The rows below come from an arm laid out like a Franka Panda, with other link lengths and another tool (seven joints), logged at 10 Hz.
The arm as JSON. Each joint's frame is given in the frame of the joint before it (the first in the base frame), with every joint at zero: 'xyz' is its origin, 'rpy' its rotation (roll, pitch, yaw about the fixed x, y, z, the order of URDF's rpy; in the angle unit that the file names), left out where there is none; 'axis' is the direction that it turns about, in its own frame. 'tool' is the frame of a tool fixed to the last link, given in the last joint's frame.
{
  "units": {
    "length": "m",
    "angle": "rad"
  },
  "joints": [
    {
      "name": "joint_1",
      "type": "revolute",
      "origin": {
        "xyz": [
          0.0,
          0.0,
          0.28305
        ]
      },
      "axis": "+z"
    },
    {
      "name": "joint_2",
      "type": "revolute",
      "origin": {
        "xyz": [
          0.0,
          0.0,
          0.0
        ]
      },
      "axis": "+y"
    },
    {
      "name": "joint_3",
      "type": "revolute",
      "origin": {
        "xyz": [
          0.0,
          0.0,
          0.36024
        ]
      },
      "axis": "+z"
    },
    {
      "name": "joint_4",
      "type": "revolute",
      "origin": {
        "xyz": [
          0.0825,
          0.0,
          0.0
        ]
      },
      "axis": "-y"
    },
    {
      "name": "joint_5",
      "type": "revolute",
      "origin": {
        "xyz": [
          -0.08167,
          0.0,
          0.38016
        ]
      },
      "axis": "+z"
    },
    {
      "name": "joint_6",
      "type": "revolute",
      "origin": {
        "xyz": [
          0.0,
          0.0,
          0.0
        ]
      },
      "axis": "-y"
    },
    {
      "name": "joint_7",
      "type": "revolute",
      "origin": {
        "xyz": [
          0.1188,
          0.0,
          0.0
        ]
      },
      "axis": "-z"
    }
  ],
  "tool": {
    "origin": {
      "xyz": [
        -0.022,
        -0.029,
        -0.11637
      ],
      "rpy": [
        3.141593,
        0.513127,
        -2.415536
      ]
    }
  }
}
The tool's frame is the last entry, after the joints.
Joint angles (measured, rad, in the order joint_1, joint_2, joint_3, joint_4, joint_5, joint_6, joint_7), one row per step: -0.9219 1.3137 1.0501 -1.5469 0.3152 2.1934 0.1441; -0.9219 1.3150 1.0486 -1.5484 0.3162 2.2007 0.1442; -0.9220 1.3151 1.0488 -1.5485 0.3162 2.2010 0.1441; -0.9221 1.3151 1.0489 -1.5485 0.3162 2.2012 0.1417; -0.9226 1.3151 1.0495 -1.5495 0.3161 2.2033 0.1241; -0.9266 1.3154 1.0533 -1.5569 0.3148 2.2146 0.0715; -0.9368 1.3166 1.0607 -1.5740 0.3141 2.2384 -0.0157
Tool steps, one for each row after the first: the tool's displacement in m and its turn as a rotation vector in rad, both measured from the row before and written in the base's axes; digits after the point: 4 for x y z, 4 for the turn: -0.0001 -0.0004 -0.0017 -0.0018 0.0016 -0.0060; 0.0000 0.0000 0.0000 0.0001 -0.0002 -0.0002; 0.0001 -0.0001 0.0000 -0.0002 -0.0024 0.0004; 0.0002 -0.0002 -0.0005 -0.0020 -0.0173 0.0035; 0.0001 -0.0004 -0.0013 -0.0064 -0.0525 0.0082; -0.0005 -0.0012 -0.0026 -0.0102 -0.0855 0.0094
